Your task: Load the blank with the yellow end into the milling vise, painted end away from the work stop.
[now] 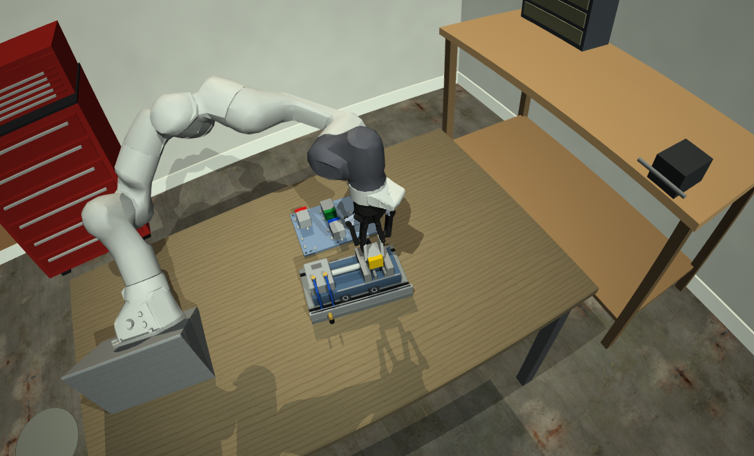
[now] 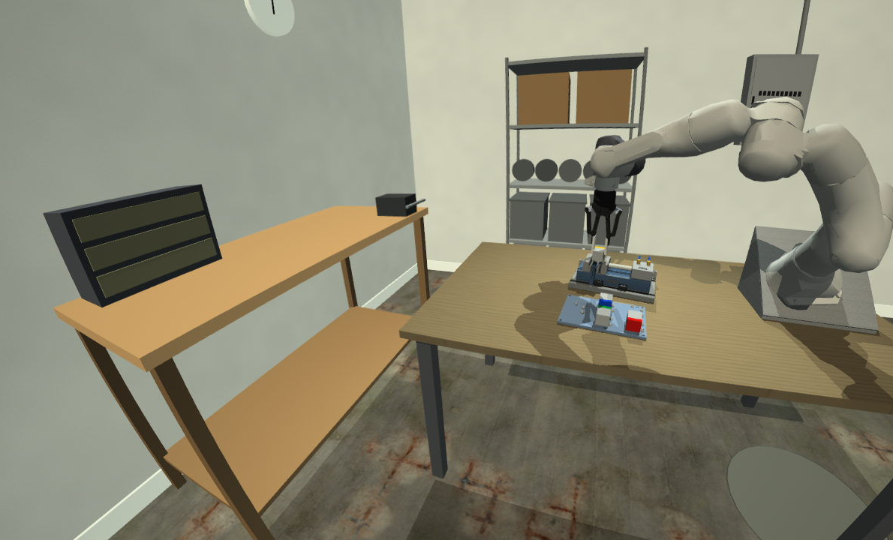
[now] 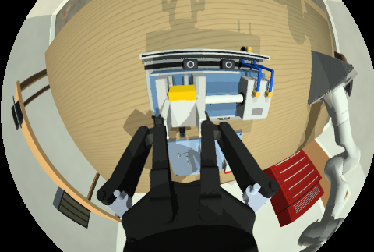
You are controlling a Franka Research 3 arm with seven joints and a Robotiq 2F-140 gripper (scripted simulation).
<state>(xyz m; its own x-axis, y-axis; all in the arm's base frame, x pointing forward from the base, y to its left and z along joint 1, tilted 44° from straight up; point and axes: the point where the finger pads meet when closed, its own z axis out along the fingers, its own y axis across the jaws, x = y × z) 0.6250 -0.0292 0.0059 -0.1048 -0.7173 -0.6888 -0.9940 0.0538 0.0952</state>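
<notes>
My hand is 40 mm short of the fixed jaw and 70 mm above it. From my hand the other things lie so: vise 60 mm behind, 10 mm to the left, 110 mm below; hosed end block 160 mm behind, 20 mm to the left, 70 mm below; work stop 10 mm ahead, 50 mm to the left, 60 mm below.
</notes>
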